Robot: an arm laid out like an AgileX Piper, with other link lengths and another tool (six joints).
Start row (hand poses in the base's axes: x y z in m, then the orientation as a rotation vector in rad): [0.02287 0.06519 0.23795 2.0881 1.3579 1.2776]
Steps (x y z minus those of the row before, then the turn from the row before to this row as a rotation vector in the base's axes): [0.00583 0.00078 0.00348 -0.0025 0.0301 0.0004]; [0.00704 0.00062 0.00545 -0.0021 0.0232 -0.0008]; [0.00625 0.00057 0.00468 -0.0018 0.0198 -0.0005]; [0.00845 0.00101 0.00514 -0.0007 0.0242 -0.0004]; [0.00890 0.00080 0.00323 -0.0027 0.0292 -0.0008]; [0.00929 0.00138 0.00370 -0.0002 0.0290 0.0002]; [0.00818 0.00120 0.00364 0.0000 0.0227 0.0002]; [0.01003 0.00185 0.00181 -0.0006 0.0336 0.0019]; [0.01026 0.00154 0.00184 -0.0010 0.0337 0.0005]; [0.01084 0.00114 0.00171 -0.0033 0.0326 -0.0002]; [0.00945 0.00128 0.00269 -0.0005 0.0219 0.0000]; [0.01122 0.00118 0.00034 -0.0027 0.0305 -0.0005]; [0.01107 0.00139 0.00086 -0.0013 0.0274 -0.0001]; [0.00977 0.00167 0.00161 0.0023 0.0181 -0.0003]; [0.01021 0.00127 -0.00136 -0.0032 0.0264 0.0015]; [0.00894 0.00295 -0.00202 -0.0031 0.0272 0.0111]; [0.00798 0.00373 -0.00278 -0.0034 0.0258 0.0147]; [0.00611 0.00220 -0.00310 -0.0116 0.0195 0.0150]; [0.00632 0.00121 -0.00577 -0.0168 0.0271 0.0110]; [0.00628 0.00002 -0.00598 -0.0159 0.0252 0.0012]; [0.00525 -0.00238 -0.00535 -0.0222 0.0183 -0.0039]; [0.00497 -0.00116 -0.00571 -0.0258 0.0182 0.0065]
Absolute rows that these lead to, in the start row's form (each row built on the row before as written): [0.02870 0.06597 0.24143 2.1136 1.3719 1.2488]; [0.03574 0.06659 0.24688 2.1335 1.3812 1.2257]; [0.04199 0.06716 0.25156 2.1503 1.3893 1.2058]; [0.05044 0.06817 0.25670 2.1715 1.3989 1.1828]; [0.05934 0.06897 0.25993 2.1958 1.4104 1.1527]; [0.06863 0.07035 0.26363 2.2209 1.4223 1.1251]; [0.07681 0.07155 0.26727 2.2405 1.4315 1.1034]; [0.08684 0.07340 0.26908 2.2681 1.4471 1.0707]; [0.09710 0.07494 0.27092 2.2959 1.4608 1.0365]; [0.10794 0.07608 0.27263 2.3212 1.4733 1.0004]; [0.11739 0.07736 0.27532 2.3391 1.4815 0.9775]; [0.12861 0.07854 0.27566 2.3626 1.4923 0.9432]; [0.13968 0.07993 0.27652 2.3841 1.5022 0.9132]; [0.14945 0.08160 0.27813 2.4005 1.5080 0.8961]; [0.15966 0.08287 0.27677 2.4186 1.5195 0.8650]; [0.16860 0.08582 0.27475 2.4318 1.5440 0.8346]; [0.17658 0.08955 0.27197 2.4412 1.5727 0.8056]; [0.18269 0.09175 0.26887 2.4394 1.5997 0.7752]; [0.18901 0.09296 0.26310 2.4419 1.6237 0.7304]; [0.19529 0.09298 0.25712 2.4492 1.6336 0.6870]; [0.20054 0.09060 0.25177 2.4498 1.6335 0.6443]; [0.20551 0.08944 0.24606 2.4405 1.6465 0.5997]
